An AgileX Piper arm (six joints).
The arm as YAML. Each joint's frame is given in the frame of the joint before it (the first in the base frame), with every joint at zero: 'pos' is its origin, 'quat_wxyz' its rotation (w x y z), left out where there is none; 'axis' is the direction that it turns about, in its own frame. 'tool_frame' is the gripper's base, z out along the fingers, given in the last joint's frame.
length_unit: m
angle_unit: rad
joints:
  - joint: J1
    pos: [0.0, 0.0, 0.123]
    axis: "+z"
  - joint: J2
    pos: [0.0, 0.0, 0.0]
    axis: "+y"
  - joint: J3
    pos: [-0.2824, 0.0, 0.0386]
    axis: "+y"
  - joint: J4
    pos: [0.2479, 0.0, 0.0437]
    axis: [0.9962, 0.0, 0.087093]
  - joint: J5
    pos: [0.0, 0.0, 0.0]
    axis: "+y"
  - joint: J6
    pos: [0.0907, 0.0, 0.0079]
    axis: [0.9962, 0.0, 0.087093]
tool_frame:
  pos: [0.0, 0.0, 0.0]
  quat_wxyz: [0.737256, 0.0, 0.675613, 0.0]
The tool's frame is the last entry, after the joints.
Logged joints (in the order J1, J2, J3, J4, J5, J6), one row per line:
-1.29 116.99 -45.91 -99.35 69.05 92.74
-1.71 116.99 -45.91 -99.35 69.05 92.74
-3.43 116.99 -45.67 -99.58 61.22 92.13
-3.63 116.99 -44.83 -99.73 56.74 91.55
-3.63 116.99 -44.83 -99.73 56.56 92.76
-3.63 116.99 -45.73 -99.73 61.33 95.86
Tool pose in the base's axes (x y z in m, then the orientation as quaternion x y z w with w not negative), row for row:
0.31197 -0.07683 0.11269 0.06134 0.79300 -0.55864 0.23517
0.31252 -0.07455 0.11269 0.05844 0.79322 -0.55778 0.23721
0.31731 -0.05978 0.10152 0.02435 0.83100 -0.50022 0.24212
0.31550 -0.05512 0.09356 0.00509 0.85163 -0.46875 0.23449
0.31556 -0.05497 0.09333 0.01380 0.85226 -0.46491 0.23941
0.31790 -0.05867 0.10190 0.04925 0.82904 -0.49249 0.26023
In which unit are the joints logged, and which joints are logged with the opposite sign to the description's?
The joints are logged in degrees. Opposite sign: J1.
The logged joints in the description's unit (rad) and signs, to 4 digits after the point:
0.0225 2.0419 -0.8013 -1.7340 1.2051 1.6186
0.0298 2.0419 -0.8013 -1.7340 1.2051 1.6186
0.0599 2.0419 -0.7971 -1.7380 1.0685 1.6080
0.0634 2.0419 -0.7824 -1.7406 0.9903 1.5978
0.0634 2.0419 -0.7824 -1.7406 0.9872 1.6190
0.0634 2.0419 -0.7981 -1.7406 1.0704 1.6731

